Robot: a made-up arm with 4 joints.
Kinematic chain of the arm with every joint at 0, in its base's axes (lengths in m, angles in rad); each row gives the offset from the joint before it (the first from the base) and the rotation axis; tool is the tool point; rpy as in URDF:
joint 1: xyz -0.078 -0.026 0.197 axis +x
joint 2: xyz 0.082 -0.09 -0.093 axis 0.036 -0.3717 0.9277
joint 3: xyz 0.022 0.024 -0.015 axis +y
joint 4: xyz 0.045 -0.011 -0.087 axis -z
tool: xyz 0.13 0.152 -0.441 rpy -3.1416 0 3.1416
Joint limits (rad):
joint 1: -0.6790..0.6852
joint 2: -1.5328..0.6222
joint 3: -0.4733..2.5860
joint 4: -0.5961..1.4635
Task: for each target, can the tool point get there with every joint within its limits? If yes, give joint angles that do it. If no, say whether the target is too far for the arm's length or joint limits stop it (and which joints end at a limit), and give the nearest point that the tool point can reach.
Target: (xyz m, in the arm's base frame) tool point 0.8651 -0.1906 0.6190
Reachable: no: too far | nearest point 0.3459 -0.1079 0.4920 | short by 0.541 m
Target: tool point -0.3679 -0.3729 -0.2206
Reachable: yes | joints -0.5307 0.1461 1.2221 0.6683
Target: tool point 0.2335 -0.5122 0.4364
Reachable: no: joint limits stop it (at a limit: joint 1, joint 2, joint 3, joint 4) | nearest point 0.3459 -0.1079 0.4920 | short by 0.423 m
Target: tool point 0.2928 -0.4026 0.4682
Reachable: no: joint limits stop it (at a limit: joint 1, joint 2, joint 3, joint 4) | nearest point 0.3459 -0.1079 0.4920 | short by 0.300 m
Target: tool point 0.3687 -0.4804 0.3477
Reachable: no: joint limits stop it (at a limit: joint 1, joint 3, joint 4) | nearest point 0.3603 -0.5983 -0.0181 | short by 0.384 m
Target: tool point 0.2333 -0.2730 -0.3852
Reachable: yes | joints -0.5070 0.1633 0.0356 0.3007
